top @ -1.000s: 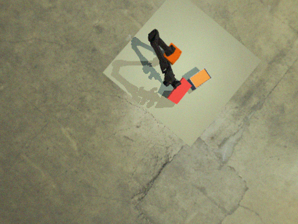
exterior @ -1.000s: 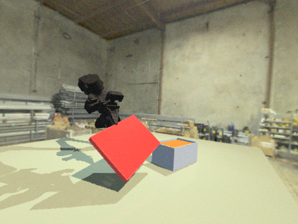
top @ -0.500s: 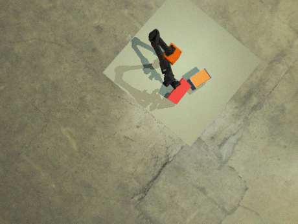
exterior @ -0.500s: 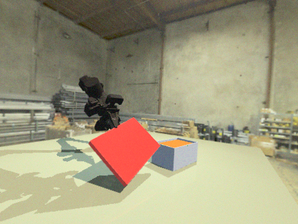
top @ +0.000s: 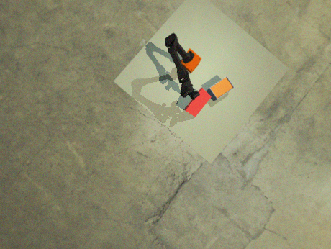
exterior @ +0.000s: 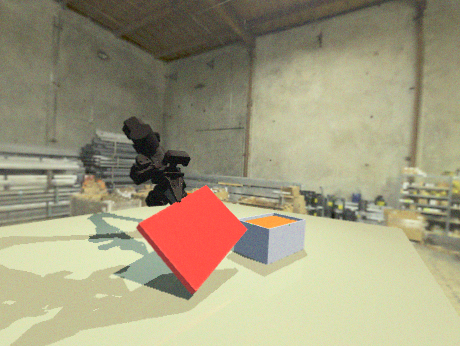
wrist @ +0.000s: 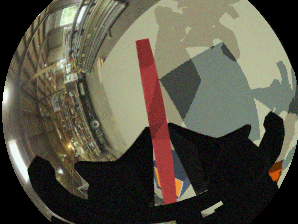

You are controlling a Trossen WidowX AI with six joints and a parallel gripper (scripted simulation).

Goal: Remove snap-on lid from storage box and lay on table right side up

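My gripper tip is 6 cm short of the red lid, 2 cm to the right of it and 5 cm above it. Round my gripper tip: storage box (13 cm ahead, 29 cm to the left, 11 cm below).
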